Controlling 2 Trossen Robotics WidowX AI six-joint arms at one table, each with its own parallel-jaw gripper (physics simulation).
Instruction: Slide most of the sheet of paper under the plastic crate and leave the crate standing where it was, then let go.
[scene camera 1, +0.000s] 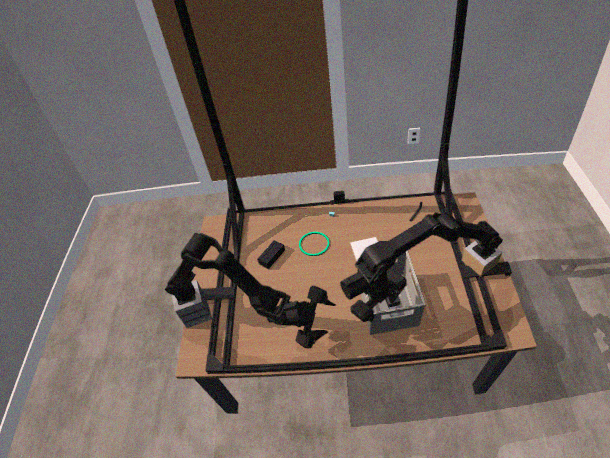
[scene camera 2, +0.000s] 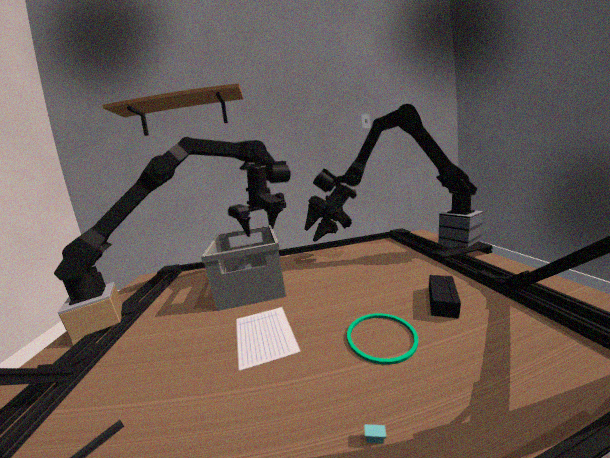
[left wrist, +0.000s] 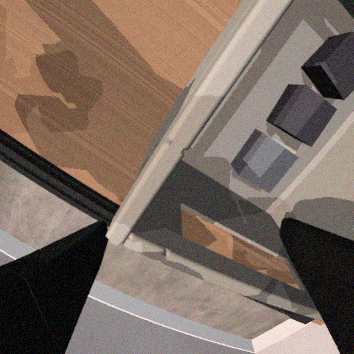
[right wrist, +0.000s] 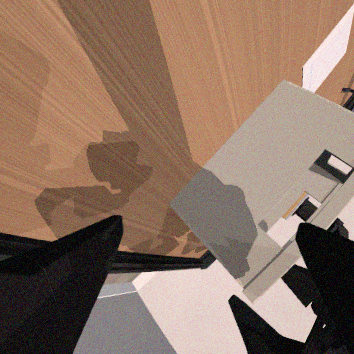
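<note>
The grey plastic crate (scene camera 1: 397, 322) (scene camera 2: 247, 287) (left wrist: 170, 145) (right wrist: 270, 135) stands upright on the table. The white lined sheet of paper (scene camera 1: 362, 246) (scene camera 2: 267, 337) (right wrist: 327, 55) lies flat in front of it in scene camera 2, with a narrow strip of table between them; in scene camera 1 the left arm hides part of it. My left gripper (scene camera 1: 381, 306) (scene camera 2: 260, 231) (left wrist: 194, 228) is open and empty above the crate's open top. My right gripper (scene camera 1: 330, 317) (scene camera 2: 311, 234) (right wrist: 210, 228) is open and empty in the air beside the crate, left of it in scene camera 1.
Three dark blocks (left wrist: 301, 115) show inside the crate. A green ring (scene camera 2: 348, 337) (scene camera 1: 300, 244) and a black box (scene camera 1: 271, 254) (scene camera 2: 444, 296) lie farther to the side. A small cyan block (scene camera 1: 331, 214) (scene camera 2: 375, 433) lies near the table edge. A black frame borders the table.
</note>
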